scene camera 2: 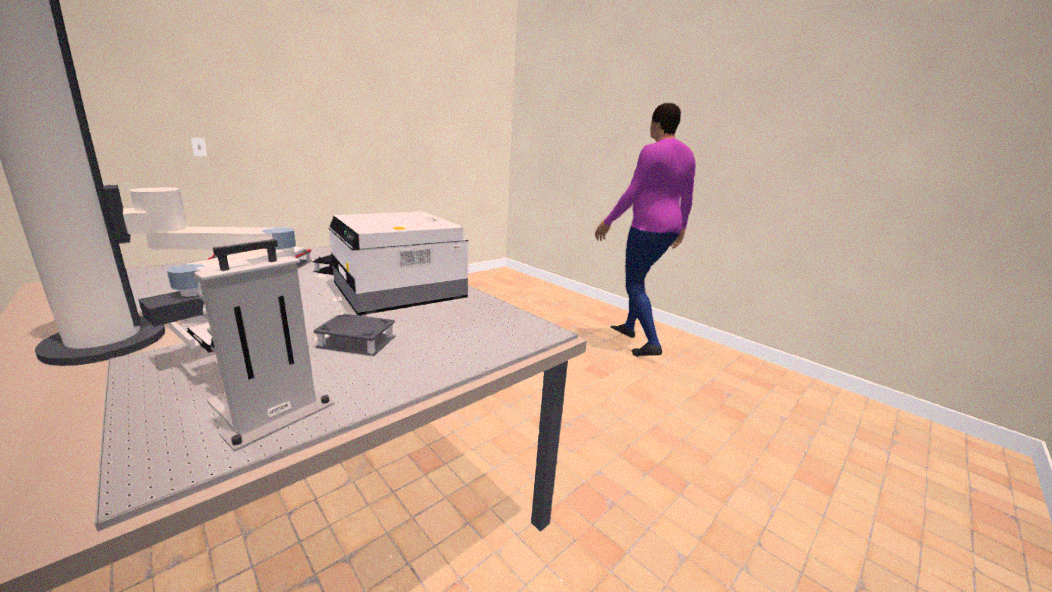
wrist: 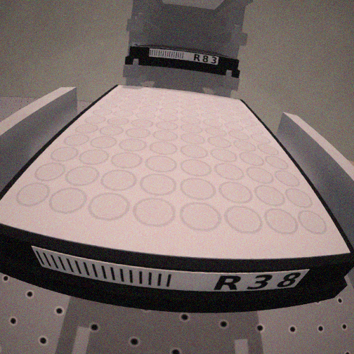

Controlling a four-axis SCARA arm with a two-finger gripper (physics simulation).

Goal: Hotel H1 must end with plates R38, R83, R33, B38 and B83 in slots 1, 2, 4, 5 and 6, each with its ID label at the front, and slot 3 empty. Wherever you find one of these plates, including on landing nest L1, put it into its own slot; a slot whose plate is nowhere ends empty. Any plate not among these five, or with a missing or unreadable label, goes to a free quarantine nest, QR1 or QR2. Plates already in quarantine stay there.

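Places are measured from the arm's base along level axes (x ahead, y left, z up), in millimetres.
Pixels of known places: arm's base, origin of its link: [scene camera 2: 105, 342].
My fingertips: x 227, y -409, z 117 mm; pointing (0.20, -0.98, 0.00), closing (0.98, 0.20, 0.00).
Ahead of a thing's pixels: the offset from my fingertips to its top centre. Level surfaces: height alone.
My gripper [scene camera 2: 197, 337] [wrist: 178, 113] is shut on plate R38 [wrist: 170, 170], a pale plate with a black skirt. Its front label, with barcode and R38, is readable and faces the wrist camera. The plate looks level, between the two light fingers. Beyond its far edge stands a grey plate hotel [scene camera 2: 266, 346] [wrist: 187, 27]. Plate R83 [wrist: 175, 56] sits in it, higher than the held plate, label to the front. In the scene view the gripper is low behind the hotel, which partly hides it. The slot numbers and whether R38 reaches into the hotel cannot be told.
A low dark nest {dx +284, dy +11, dz -50 mm} [scene camera 2: 356, 328] on short posts stands beside the hotel on the perforated table plate {dz -104 mm} [scene camera 2: 456, 331]. A white boxy instrument {dx +567, dy +331, dz +149 mm} [scene camera 2: 411, 261] stands behind it. The robot's thick column [scene camera 2: 62, 176] is at the left. A person [scene camera 2: 662, 198] is on the floor beyond the table.
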